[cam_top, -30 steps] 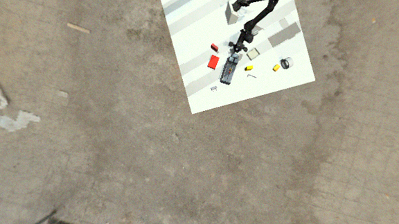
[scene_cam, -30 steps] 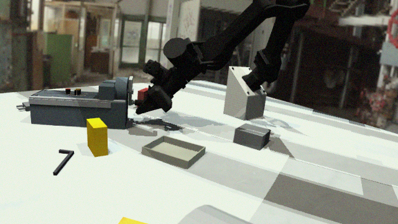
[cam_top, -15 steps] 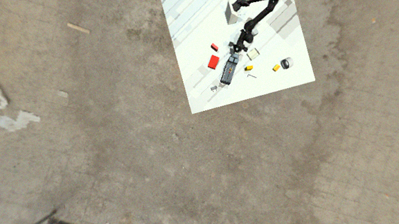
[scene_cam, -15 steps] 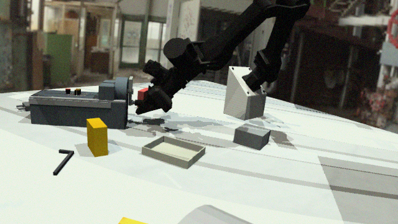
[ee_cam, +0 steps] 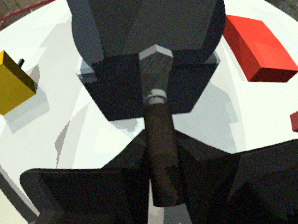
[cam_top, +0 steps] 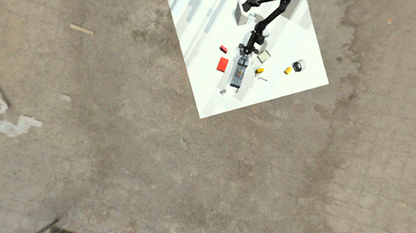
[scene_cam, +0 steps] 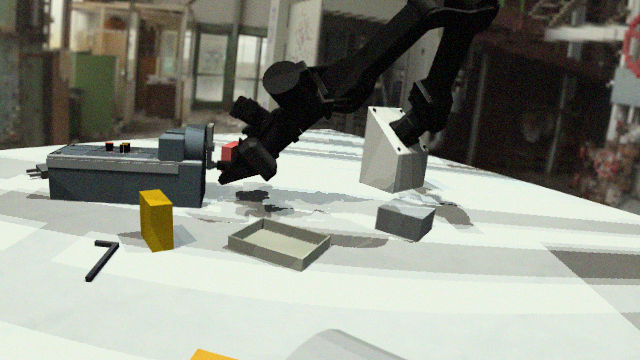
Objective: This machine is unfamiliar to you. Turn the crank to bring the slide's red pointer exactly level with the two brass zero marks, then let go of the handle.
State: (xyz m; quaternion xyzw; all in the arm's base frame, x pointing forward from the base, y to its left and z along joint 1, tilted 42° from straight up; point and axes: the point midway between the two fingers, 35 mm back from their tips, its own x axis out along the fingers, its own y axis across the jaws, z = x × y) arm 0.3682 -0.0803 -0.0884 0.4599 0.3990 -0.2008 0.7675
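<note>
The dark crank handle is 30 mm above my gripper tip, 10 mm to the left of it and 10 mm behind it. The rest, counted from my gripper tip: red pointer (150 mm ahead, 130 mm to the right, 50 mm above); shallow grey tray (190 mm to the left, 50 mm ahead, 30 mm below); yellow block (170 mm ahead, 80 mm to the left).
</note>
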